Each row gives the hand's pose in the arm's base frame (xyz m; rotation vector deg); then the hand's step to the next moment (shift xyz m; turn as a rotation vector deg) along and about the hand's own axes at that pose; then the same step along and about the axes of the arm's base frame.
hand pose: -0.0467 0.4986 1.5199 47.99 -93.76 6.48
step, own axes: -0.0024 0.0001 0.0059 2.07 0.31 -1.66
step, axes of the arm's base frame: -0.0049 -0.0018 -0.0037 1.17 0.13 2.40
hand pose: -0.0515 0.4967 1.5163 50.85 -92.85 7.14
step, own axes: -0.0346 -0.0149 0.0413 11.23 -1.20 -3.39
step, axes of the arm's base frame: -0.0246 -0.0163 -0.0475 3.61 -4.32 10.36
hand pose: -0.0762 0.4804 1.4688 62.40 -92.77 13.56
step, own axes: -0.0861 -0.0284 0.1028 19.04 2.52 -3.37
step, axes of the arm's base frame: -0.0510 -0.0376 -0.1215 1.15 -6.33 18.41
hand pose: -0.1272 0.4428 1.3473 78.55 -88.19 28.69
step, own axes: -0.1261 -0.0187 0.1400 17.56 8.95 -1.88
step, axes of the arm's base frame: -0.0512 -0.0542 -0.1741 -5.48 -4.99 18.36
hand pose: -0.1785 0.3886 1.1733 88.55 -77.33 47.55
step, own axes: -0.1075 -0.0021 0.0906 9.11 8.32 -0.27
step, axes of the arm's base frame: -0.0236 -0.0428 -0.1318 -6.50 -3.26 9.97
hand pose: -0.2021 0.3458 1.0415 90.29 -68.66 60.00
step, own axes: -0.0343 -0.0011 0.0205 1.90 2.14 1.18
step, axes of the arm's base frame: -0.0028 -0.0111 -0.0383 -1.61 -1.93 1.81
